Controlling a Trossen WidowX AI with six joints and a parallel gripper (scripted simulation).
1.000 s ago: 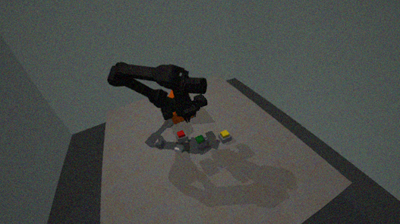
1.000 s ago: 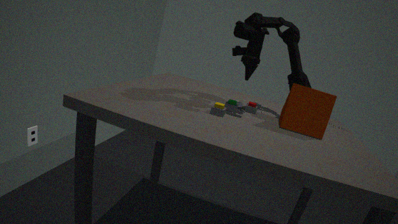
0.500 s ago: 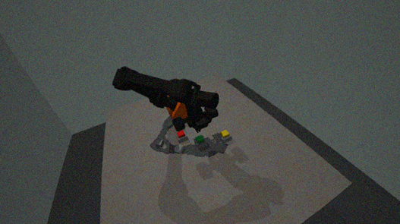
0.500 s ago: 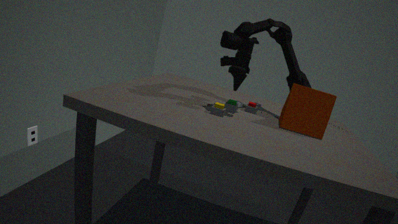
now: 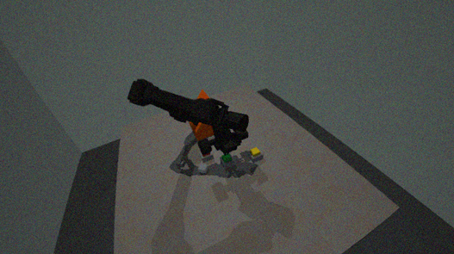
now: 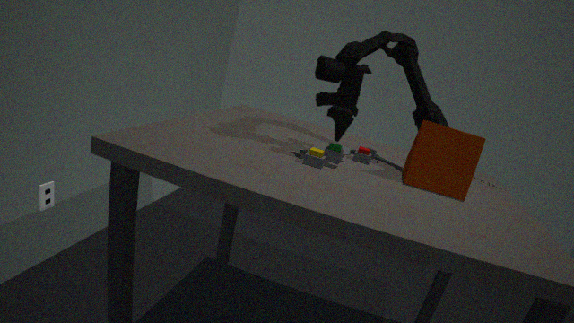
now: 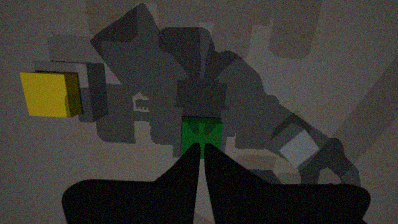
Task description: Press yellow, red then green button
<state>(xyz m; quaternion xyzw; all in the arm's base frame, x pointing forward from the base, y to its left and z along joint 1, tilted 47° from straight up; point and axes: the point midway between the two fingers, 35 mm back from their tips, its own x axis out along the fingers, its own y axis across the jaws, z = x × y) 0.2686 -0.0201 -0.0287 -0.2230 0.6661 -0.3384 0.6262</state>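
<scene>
My gripper tip is 2 cm above the green button. Round my gripper tip: yellow button 4 cm ahead, 11 cm to the left, 2 cm below; then red button 9 cm behind, 6 cm to the right, 2 cm below; then small white block 3 cm behind, 10 cm to the right, 4 cm below.
</scene>
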